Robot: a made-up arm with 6 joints.
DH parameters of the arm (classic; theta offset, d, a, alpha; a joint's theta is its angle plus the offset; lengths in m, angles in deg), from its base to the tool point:
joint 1: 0 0.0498 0.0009 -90
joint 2: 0 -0.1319 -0.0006 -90
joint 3: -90 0.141 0.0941 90
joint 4: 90 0.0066 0.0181 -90
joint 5: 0 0.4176 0.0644 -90
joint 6: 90 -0.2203 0.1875 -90
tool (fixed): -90 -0.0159 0 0
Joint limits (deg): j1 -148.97..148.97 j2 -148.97..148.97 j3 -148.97..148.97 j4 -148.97..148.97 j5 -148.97..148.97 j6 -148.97..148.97
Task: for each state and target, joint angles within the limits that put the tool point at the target. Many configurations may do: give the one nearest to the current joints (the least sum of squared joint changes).
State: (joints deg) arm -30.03 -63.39 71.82 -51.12 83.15 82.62
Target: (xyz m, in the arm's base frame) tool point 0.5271 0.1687 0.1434
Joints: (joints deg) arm 8.08 -84.93 69.05 -75.69 78.78 74.34
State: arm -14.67 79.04 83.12 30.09 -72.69 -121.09
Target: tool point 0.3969 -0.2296 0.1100
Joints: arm -30.75 94.85 78.83 53.89 -95.23 -141.70
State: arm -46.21 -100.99 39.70 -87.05 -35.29 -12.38
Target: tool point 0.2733 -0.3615 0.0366
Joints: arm -61.89 -115.76 30.33 -82.92 -38.23 -26.25
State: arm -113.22 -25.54 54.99 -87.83 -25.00 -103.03
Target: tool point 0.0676 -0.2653 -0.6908
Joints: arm -89.18 3.88 85.06 -89.96 17.73 -144.69
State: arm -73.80 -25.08 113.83 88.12 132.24 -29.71
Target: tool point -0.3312 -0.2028 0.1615
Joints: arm -55.62 -19.00 98.31 97.00 135.56 -19.81
